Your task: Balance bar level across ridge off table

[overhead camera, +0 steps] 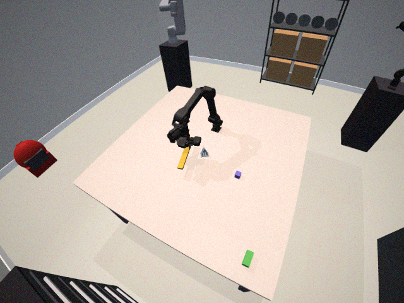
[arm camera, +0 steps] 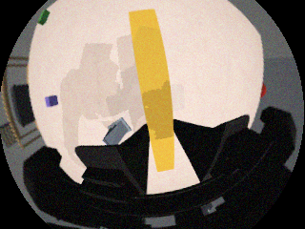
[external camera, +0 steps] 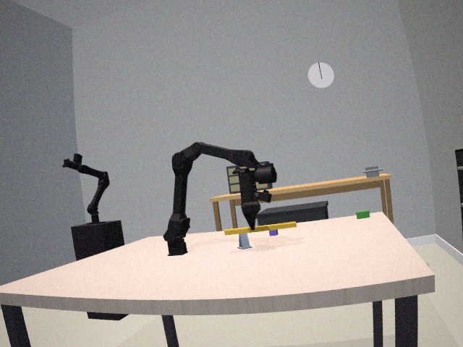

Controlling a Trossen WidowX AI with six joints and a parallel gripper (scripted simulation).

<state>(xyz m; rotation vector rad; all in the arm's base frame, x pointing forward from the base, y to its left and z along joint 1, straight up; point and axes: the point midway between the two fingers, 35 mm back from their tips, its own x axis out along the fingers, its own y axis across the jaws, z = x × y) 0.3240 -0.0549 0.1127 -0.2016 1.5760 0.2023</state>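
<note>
Right now the yellow bar is 3 cm ahead of my gripper tip and 1 cm to the left of it. Also, from my gripper tip: green block 55 cm to the left, 42 cm ahead, 6 cm below; purple cube 35 cm to the left, 6 cm below, 1 cm ahead.
</note>
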